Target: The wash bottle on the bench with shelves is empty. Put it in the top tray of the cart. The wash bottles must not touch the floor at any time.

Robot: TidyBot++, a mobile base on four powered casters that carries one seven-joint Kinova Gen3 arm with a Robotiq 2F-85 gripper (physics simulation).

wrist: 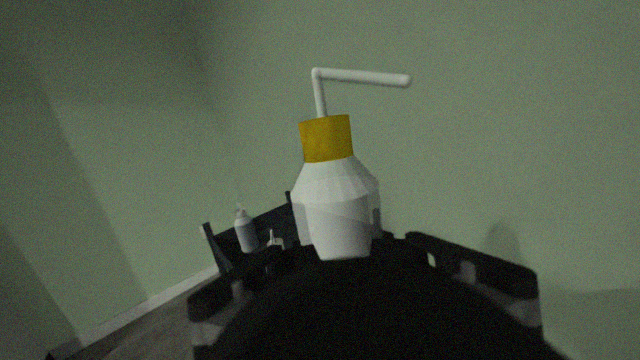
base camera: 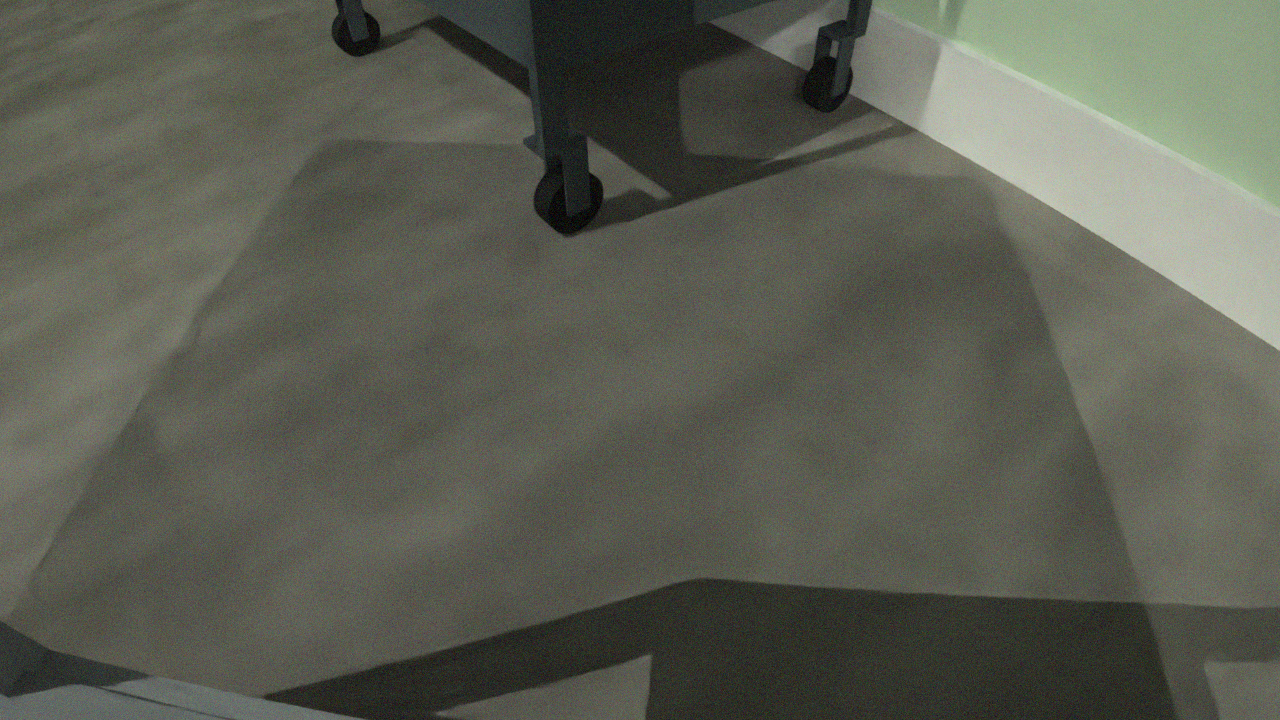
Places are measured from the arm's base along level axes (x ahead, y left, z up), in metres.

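Where they show: gripper, fingertip midpoint: [wrist: 340, 234].
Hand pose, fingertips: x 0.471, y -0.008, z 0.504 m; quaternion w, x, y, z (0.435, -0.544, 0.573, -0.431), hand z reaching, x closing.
After its pixels a point has its place.
A white wash bottle [wrist: 340, 210] @[x 0.408, y -0.008, z 0.559 m] with a yellow cap and a bent white spout stands upright between the fingers in the wrist view. My gripper [wrist: 340, 234] @[x 0.471, y -0.008, z 0.504 m] is shut on it. The dark cart shows behind and to the left of the bottle in the wrist view, with its corner post [wrist: 215, 247] @[x 0.806, y 0.397, z 0.308 m] at the left; its far parts are hidden by the bottle and gripper. In the base view the lower part of the cart [base camera: 547, 98] @[x 0.518, y 0.113, z -0.275 m] stands at the top centre on black casters. The bottle does not show in the base view.
A white bottle [wrist: 246, 233] @[x 0.819, y 0.289, z 0.335 m] stands on the cart's top tray, and the white tip of another [wrist: 274, 241] @[x 0.621, y 0.120, z 0.414 m] shows beside it. A green wall [base camera: 1127, 80] @[x 0.624, y -0.309, z -0.274 m] [wrist: 500, 125] @[x 0.627, y -0.307, z 0.568 m] with a white baseboard [base camera: 1056, 161] @[x 0.630, y -0.285, z -0.356 m] runs along the right in the base view, close to the cart's rear caster.
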